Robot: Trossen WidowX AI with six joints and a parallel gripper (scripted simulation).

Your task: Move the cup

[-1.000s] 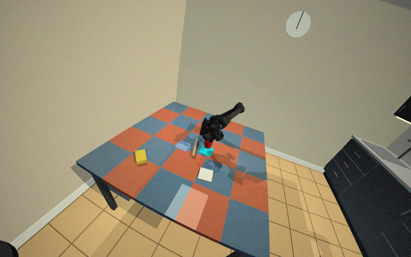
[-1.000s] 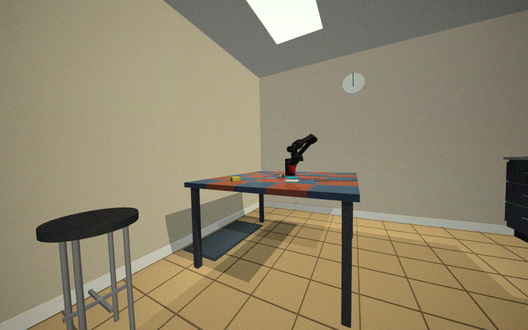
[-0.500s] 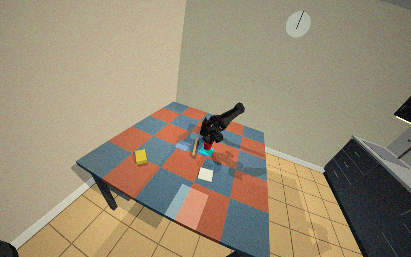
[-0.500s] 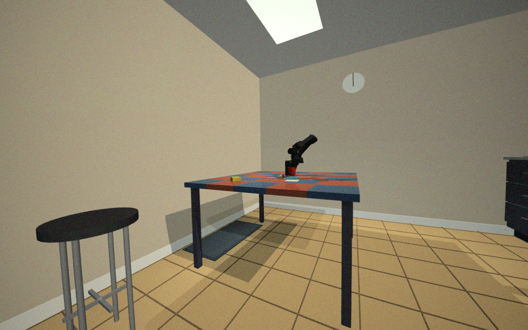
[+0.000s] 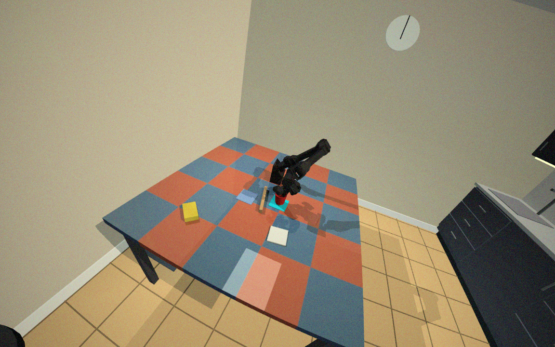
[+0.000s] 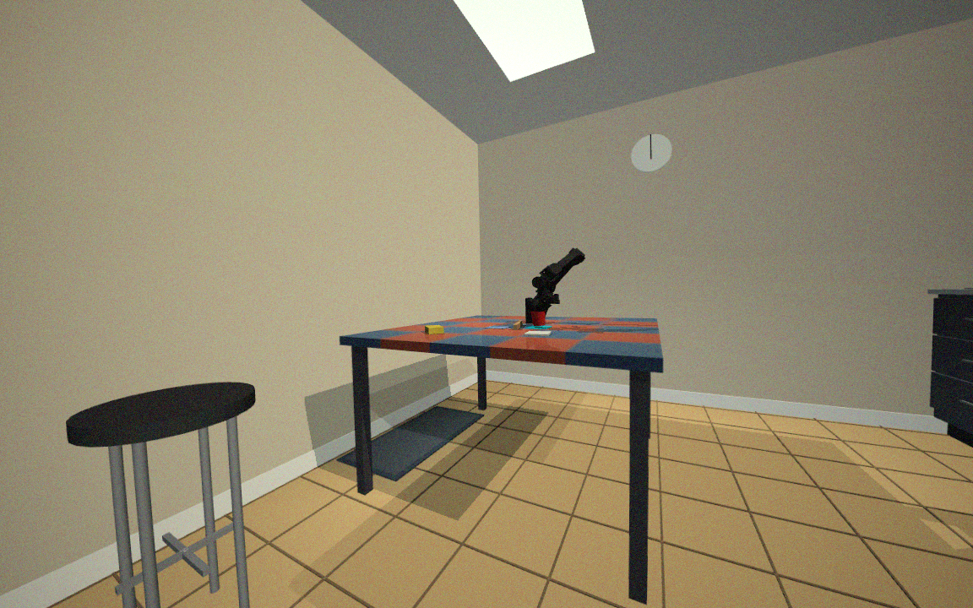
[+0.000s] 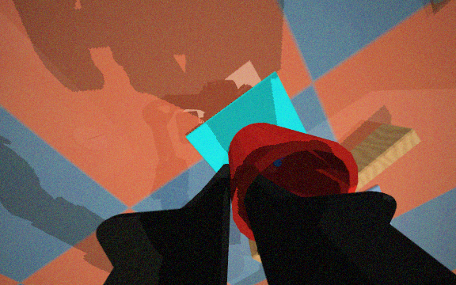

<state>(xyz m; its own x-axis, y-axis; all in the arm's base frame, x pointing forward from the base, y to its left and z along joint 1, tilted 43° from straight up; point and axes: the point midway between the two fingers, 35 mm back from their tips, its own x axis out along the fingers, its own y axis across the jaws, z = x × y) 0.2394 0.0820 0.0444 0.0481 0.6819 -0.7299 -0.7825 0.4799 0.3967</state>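
My gripper tip is 20 mm short of the cyan pad, 20 mm to the left of it and 50 mm above it. Also, from my gripper tip: red cup: 20 mm ahead, 20 mm to the right; then wooden bar: 40 mm ahead, 120 mm to the right, 40 mm below; then light blue pad: 50 mm ahead, 230 mm to the right, 50 mm below.
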